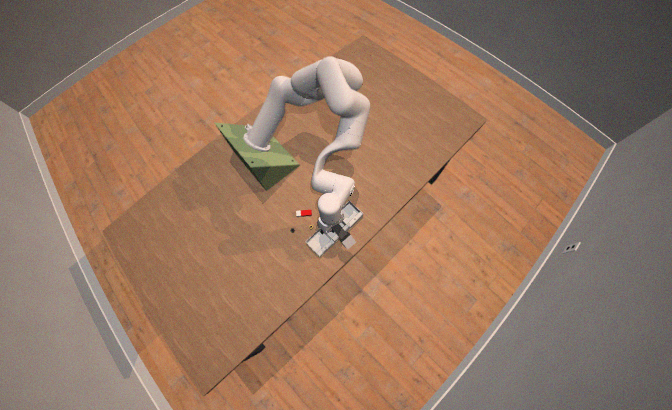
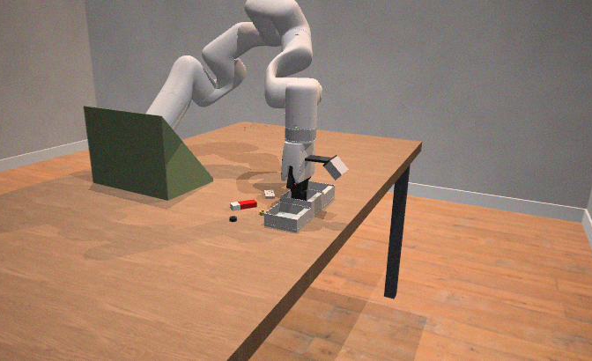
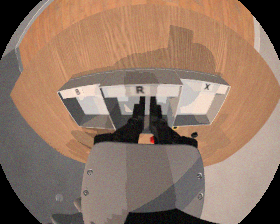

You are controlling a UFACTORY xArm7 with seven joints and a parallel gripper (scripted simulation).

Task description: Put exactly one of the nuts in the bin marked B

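Right now the white die is 120 mm behind my hand, 80 mm to the left of it and 30 mm below it. Also, from my hand: yellow nut 70 mm behind, 50 mm to the right, 30 mm below.
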